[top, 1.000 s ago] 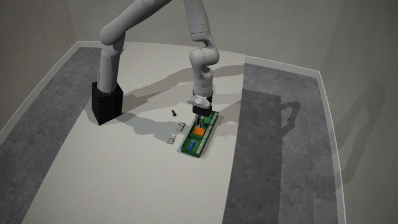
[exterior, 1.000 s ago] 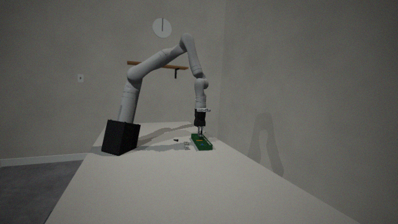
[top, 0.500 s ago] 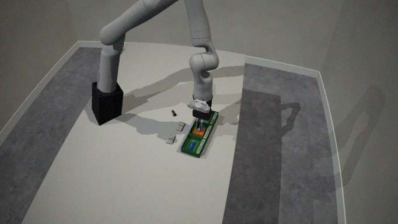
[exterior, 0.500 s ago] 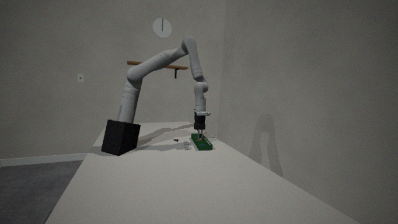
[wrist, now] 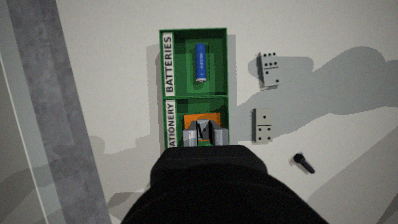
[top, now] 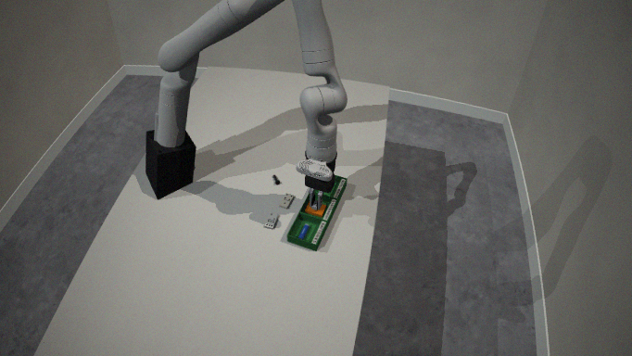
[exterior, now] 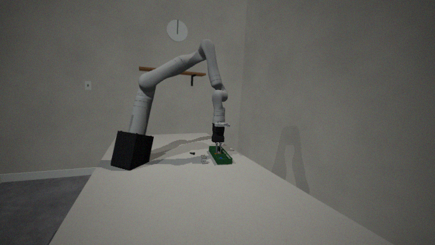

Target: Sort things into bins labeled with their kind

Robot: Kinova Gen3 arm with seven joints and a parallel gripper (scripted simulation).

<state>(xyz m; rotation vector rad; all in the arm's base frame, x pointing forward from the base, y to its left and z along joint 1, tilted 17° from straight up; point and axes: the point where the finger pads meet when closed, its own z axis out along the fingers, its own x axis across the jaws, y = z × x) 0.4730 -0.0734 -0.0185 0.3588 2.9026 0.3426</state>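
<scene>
The grey piece is 1 cm below my hand. The rest, counted from my hand: green three-part bin: 1 cm ahead, 3 cm below; orange flat block: 3 cm below; blue battery: 2 cm behind, 9 cm to the right, 3 cm below.
</scene>
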